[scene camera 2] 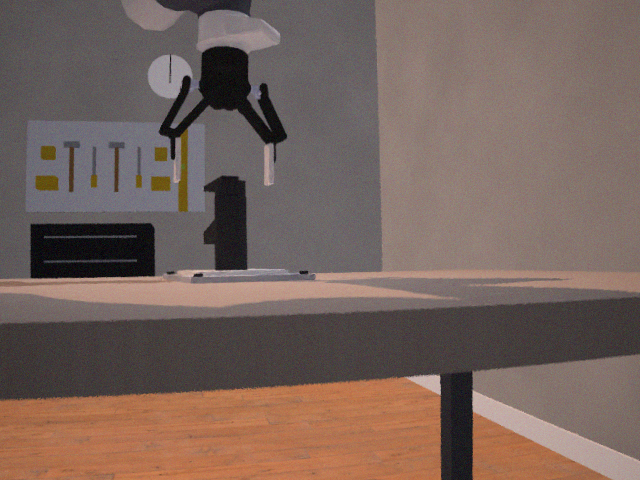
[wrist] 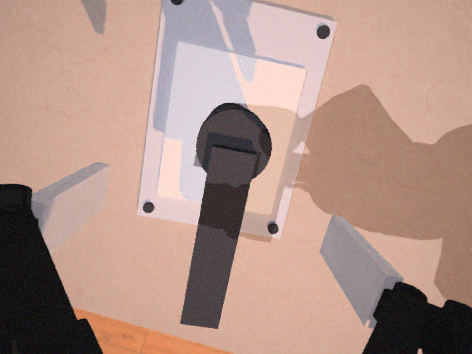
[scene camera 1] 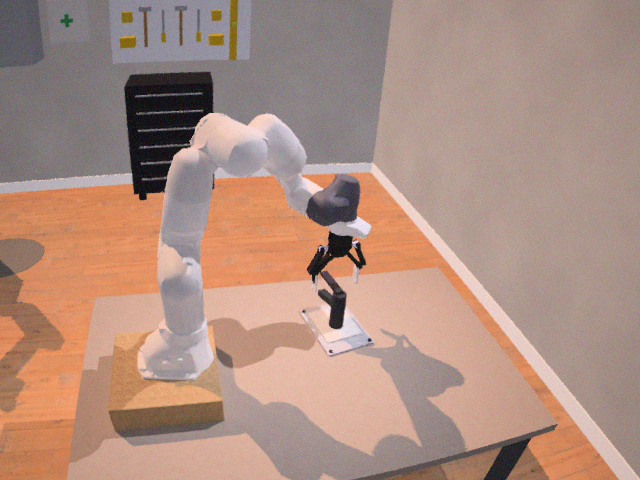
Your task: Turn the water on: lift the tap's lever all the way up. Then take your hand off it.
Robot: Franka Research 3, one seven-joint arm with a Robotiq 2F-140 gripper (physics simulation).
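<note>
The tap's dark round body stands upright on a white base plate. A short spout sticks out from its side. The dark bar lever runs from the body's top out over the spout's side; its exact tilt is hard to tell. My gripper is open and empty, pointing down. Its fingertips are wide apart, on either side of the lever in the wrist view, with gaps to it.
The table carries the tap and the arm's wooden base block. A black drawer cabinet stands by the back wall. Another wall rises on the right.
</note>
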